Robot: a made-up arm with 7 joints.
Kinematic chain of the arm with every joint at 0, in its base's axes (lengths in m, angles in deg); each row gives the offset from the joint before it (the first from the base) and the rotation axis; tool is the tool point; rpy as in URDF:
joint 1: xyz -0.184 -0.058 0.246 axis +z
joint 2: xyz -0.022 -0.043 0 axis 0.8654 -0.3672 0.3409
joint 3: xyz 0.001 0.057 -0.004 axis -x
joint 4: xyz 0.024 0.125 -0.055 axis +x
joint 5: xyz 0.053 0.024 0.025 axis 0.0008 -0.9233 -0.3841
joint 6: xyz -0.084 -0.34 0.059 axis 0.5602 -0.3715 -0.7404
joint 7: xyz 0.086 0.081 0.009 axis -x
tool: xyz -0.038 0.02 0.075 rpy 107.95 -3.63 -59
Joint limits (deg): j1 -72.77..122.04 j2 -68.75..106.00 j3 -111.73..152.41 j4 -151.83..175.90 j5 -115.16..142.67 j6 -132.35..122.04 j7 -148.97..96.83
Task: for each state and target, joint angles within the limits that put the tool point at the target. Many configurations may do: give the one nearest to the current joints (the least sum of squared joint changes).
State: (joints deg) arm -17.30 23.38 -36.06 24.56 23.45 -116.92 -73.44
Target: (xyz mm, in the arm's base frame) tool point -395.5 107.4 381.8
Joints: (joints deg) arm -3.43 51.49 -82.16 47.08 43.71 -110.57 -66.74
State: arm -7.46 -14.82 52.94 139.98 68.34 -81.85 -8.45
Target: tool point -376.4 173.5 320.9
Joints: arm 13.10 19.55 20.78 167.53 80.85 -84.70 -2.20
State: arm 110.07 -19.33 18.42 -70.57 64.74 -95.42 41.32
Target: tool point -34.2 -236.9 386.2
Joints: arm 111.58 -2.90 14.95 -70.26 51.93 -130.78 54.13
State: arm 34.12 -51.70 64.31 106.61 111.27 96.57 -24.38
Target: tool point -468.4 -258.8 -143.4
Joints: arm 19.63 -45.37 56.33 113.82 102.04 84.72 -19.16
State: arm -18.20 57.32 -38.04 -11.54 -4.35 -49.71 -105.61
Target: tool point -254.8 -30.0 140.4
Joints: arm -9.20 45.48 -46.29 -4.10 45.47 -50.21 -89.70
